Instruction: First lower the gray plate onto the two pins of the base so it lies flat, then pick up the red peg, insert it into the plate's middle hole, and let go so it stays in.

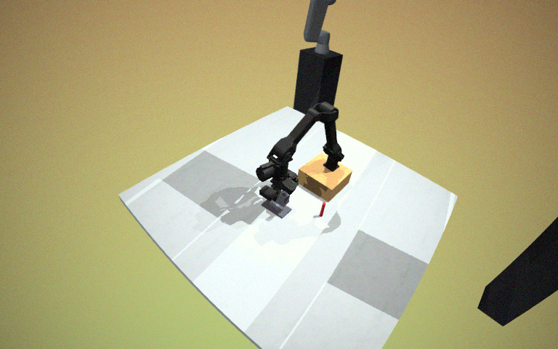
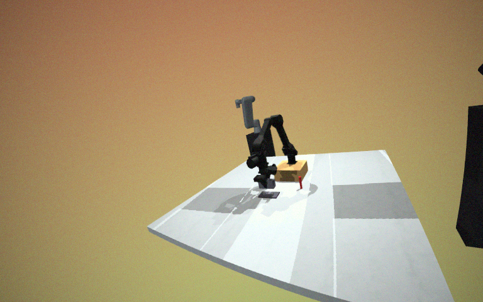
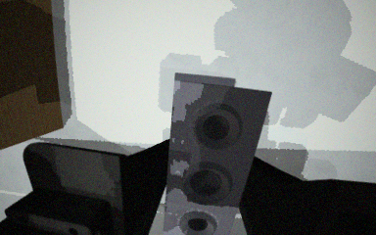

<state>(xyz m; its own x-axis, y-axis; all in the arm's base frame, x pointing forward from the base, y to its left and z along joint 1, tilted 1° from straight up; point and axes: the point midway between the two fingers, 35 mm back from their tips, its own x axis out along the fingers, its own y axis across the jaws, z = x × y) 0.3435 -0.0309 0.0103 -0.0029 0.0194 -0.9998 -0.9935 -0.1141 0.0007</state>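
Now: gripper tip 50 mm above the dark flat base. From my gripper tip the other things lie so: gray plate (30 mm above); red peg (120 mm behind, 170 mm to the left, 20 mm below).
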